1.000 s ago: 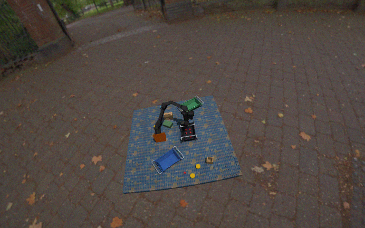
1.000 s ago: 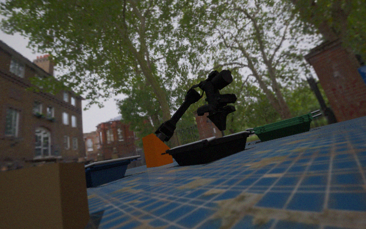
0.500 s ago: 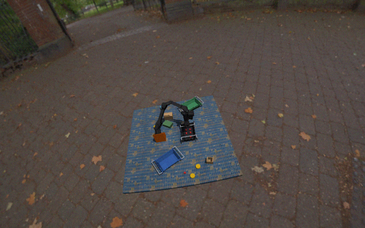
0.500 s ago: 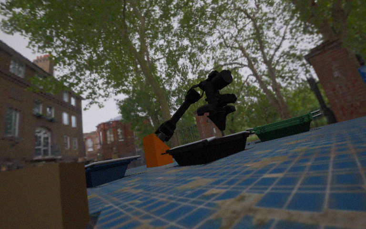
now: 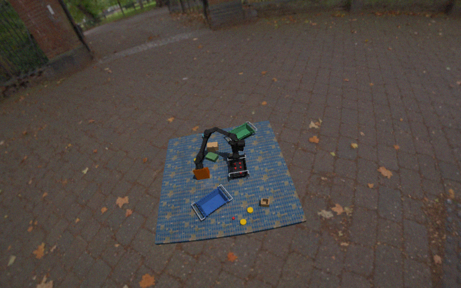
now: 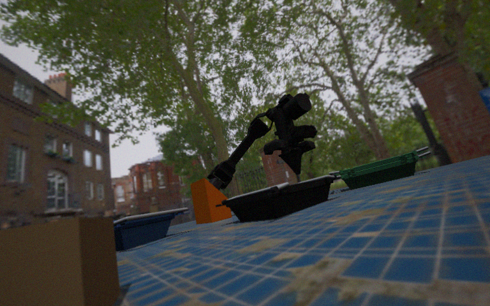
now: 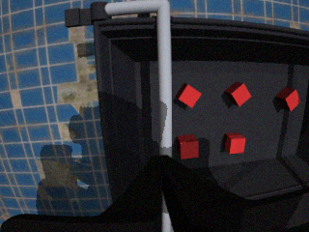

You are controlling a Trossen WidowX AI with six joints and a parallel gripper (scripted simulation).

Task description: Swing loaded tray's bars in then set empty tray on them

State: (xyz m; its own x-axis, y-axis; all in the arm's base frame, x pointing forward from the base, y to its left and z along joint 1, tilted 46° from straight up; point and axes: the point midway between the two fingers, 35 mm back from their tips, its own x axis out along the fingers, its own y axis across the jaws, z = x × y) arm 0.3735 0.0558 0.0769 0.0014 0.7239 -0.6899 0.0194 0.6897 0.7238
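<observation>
My gripper tip is now 44 cm to the left of the blue tray, 28 cm past it and 4 cm above it. Also, from my gripper tip: tan block (25 cm to the left, 25 cm behind, 6 cm below); then small brown box (52 cm to the right, 18 cm ahead, 7 cm below); then green block (26 cm behind, 11 cm to the left, 7 cm below).
</observation>
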